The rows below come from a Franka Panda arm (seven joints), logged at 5 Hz.
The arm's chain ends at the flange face. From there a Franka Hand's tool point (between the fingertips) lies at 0.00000 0.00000 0.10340 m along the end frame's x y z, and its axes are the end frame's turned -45 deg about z.
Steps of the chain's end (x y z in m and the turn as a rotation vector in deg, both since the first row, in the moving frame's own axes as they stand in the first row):
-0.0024, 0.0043, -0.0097, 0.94, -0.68, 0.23
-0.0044, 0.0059, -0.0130, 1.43, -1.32, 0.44
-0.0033, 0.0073, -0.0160, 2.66, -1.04, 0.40
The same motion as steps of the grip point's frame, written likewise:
-0.0044, -0.0007, -0.0097, 1.15, 0.18, 0.23
-0.0071, -0.0024, -0.0131, 1.94, 0.08, 0.44
-0.0054, -0.0019, -0.0161, 2.62, 1.15, 0.40

